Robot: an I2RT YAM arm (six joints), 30 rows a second.
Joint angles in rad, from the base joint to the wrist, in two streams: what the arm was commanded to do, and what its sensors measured. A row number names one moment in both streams.
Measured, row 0:
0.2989 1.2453 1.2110 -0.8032 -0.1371 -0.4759
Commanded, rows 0 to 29:
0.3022 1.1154 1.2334 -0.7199 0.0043 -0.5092
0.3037 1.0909 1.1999 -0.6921 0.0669 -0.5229
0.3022 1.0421 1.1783 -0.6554 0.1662 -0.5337
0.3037 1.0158 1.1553 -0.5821 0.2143 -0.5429
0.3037 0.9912 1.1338 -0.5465 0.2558 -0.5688
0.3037 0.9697 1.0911 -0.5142 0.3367 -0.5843
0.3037 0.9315 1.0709 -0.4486 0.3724 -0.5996
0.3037 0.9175 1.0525 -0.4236 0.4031 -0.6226
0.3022 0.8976 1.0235 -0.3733 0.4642 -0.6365
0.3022 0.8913 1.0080 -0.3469 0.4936 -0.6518
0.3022 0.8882 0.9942 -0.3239 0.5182 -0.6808
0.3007 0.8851 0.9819 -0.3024 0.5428 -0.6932
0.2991 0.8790 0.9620 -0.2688 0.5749 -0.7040
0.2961 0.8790 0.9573 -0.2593 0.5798 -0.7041
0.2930 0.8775 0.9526 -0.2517 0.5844 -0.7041
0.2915 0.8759 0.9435 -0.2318 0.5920 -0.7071
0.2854 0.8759 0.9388 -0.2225 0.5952 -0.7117
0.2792 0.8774 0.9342 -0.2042 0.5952 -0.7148
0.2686 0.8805 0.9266 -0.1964 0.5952 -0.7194
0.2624 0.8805 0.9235 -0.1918 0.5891 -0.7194
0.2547 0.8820 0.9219 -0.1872 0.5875 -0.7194
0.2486 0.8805 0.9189 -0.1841 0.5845 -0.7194
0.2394 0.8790 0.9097 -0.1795 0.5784 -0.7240
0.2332 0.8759 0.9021 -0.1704 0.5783 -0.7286
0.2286 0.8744 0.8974 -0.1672 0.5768 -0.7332
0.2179 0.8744 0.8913 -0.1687 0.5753 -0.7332
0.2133 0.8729 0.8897 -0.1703 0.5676 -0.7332
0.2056 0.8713 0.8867 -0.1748 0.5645 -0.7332
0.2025 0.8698 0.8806 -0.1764 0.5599 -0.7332
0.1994 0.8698 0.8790 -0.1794 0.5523 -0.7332
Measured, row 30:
0.2119 0.8890 0.8936 -0.1974 0.5583 -0.7269
